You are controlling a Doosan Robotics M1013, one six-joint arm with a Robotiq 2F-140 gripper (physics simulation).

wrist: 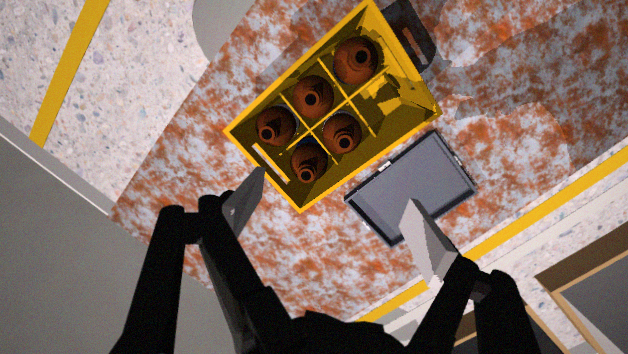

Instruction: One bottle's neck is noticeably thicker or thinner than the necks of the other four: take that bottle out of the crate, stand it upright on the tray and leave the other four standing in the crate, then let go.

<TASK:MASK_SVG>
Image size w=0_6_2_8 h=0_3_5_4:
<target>my gripper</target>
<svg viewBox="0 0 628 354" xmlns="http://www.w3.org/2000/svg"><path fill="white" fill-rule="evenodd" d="M109 352L109 354L174 354L185 245L198 244L230 329L236 354L451 354L456 342L455 334L469 299L473 300L479 354L541 354L515 280L506 272L498 269L492 270L490 274L479 270L479 266L474 261L461 255L420 201L413 198L409 199L399 228L427 287L438 289L442 281L444 283L407 347L395 337L386 333L383 324L367 321L343 322L325 313L306 310L305 316L291 319L271 286L264 286L237 240L262 199L266 168L257 166L235 191L227 190L220 196L208 194L199 197L198 212L185 212L184 207L180 205L168 205L160 210L123 333Z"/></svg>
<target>brown bottle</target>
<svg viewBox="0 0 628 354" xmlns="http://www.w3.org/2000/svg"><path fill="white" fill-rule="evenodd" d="M287 103L280 103L266 108L259 114L256 120L257 135L262 142L269 146L280 147L287 144L299 129L300 119Z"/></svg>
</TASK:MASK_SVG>
